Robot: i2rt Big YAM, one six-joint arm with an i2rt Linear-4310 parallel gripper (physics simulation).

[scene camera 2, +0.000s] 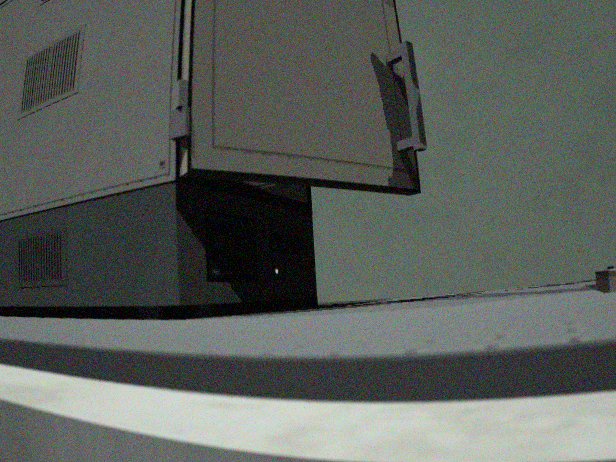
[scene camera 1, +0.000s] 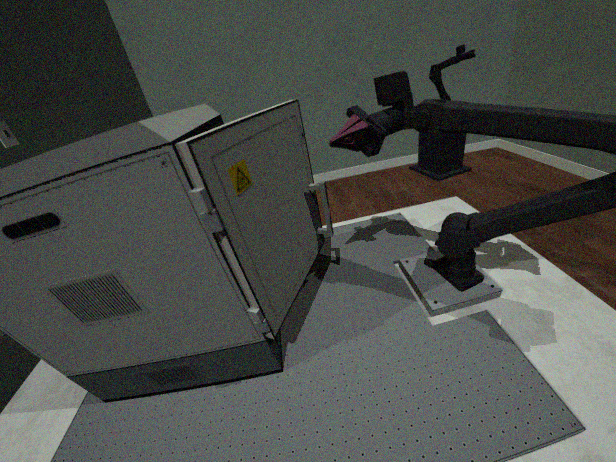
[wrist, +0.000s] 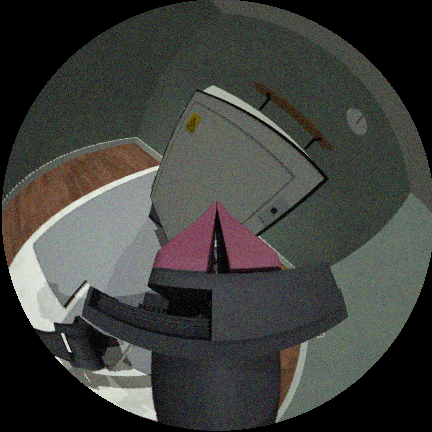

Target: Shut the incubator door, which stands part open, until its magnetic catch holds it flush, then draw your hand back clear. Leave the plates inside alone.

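Seen in the pictures: gripper, fingertip midpoint: (scene camera 1: 330, 143) (wrist: 215, 206); arm's base, link origin: (scene camera 1: 456, 273) (wrist: 88, 336).
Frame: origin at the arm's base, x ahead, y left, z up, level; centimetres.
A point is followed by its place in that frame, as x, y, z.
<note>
The incubator (scene camera 1: 115, 260) {68.8, 2.7, 37.3} (scene camera 2: 90, 165) {66.6, 3.1, 15.8} stands at the left in both scene views. Its door (scene camera 1: 260, 210) {46.4, -0.9, 36.0} (scene camera 2: 300, 90) {43.2, -4.8, 22.8} (wrist: 220, 155) {40.0, -8.7, 41.8} stands part open, swung out from the hinges on the body's near front edge. The door's bar handle (scene camera 1: 325, 207) {31.4, -14.0, 25.4} (scene camera 2: 414, 100) {31.0, -13.8, 23.1} is on its free edge. My gripper (scene camera 1: 332, 143) {29.0, -11.3, 40.8} (wrist: 215, 206) {29.0, -11.3, 40.8} is shut and empty, its pink fingertips together. In scene camera 1 it is up near the upper part of the door's free edge, apart from it. In the wrist view the fingers point at the door's outer face and hide part of it. The plates are hidden.
The arm's base (scene camera 1: 460, 265) {2.5, 2.5, 6.1} stands on a raised plate (scene camera 1: 470, 300) {3.8, 8.9, -0.4} on the perforated board (scene camera 1: 425, 385) {26.7, 20.4, -1.7}. A second dark arm-like stand (scene camera 1: 442, 150) rises behind. A wooden wall shelf (wrist: 295, 115) and a round clock (wrist: 357, 121) are on the wall beyond.
</note>
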